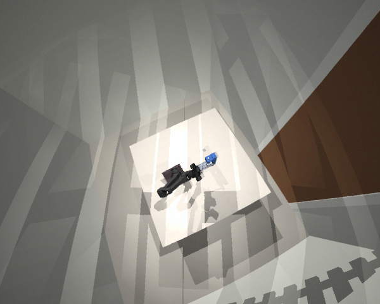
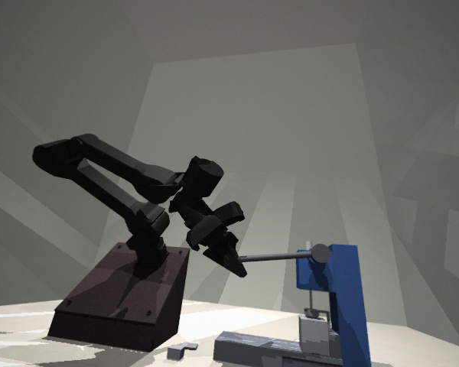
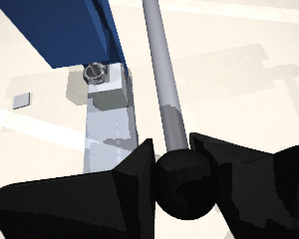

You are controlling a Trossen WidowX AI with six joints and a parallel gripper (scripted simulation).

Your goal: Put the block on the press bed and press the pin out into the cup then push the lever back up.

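Now: gripper tip 5 cm short of the press lever, 1 cm to the right of it and 4 cm below it. The rest, counted from my gripper tip: grey part 11 cm behind, 2 cm to the left, 13 cm below; then thin punch rod 12 cm ahead, 7 cm to the left, 1 cm below.
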